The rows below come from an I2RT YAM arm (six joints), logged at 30 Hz.
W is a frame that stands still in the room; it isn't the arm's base.
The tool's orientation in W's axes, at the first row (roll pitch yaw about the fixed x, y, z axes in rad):
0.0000, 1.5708, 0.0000
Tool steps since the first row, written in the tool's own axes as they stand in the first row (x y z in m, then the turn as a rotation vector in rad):
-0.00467, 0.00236, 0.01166, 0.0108, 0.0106, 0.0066
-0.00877, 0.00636, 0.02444, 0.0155, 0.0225, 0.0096
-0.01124, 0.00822, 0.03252, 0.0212, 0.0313, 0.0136
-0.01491, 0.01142, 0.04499, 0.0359, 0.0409, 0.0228
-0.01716, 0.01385, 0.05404, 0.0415, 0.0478, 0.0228
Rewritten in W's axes. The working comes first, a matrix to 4 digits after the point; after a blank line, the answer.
The tool's axes in the first row as the columns of a matrix, in W's axes (used below as rounded here):
0.0000, 0.0000, 1.0000
0.0000, 1.0000, 0.0000
-1.0000, 0.0000, 0.0000

0.01166, 0.00236, 0.00467, 0.0066, 0.0106, -0.0108
0.02444, 0.00636, 0.00877, 0.0096, 0.0225, -0.0155
0.03252, 0.00822, 0.01124, 0.0136, 0.0313, -0.0212
0.04499, 0.01142, 0.01491, 0.0228, 0.0409, -0.0359
0.05404, 0.01385, 0.01716, 0.0228, 0.0478, -0.0415

